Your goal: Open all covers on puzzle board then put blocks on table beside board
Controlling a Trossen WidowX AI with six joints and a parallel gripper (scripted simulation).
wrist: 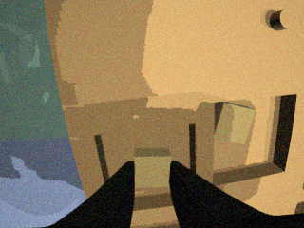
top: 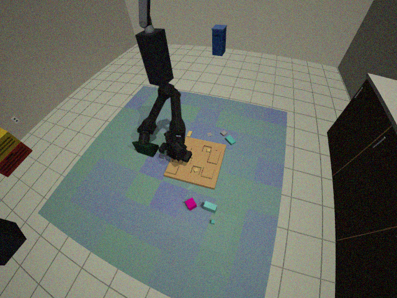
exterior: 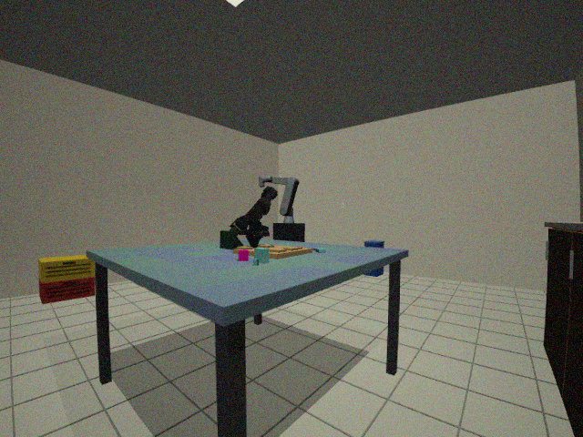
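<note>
Now: the oblong orange block 40 mm behind my gripper tip, 220 mm to the left of it and 10 mm below it. The rest, counted from my gripper tip: cyan block (300 mm ahead, 170 mm to the right, 10 mm above); then magenta block (210 mm ahead, 200 mm to the right, 10 mm above); then tan puzzle board (100 mm ahead, 30 mm to the left).
</note>
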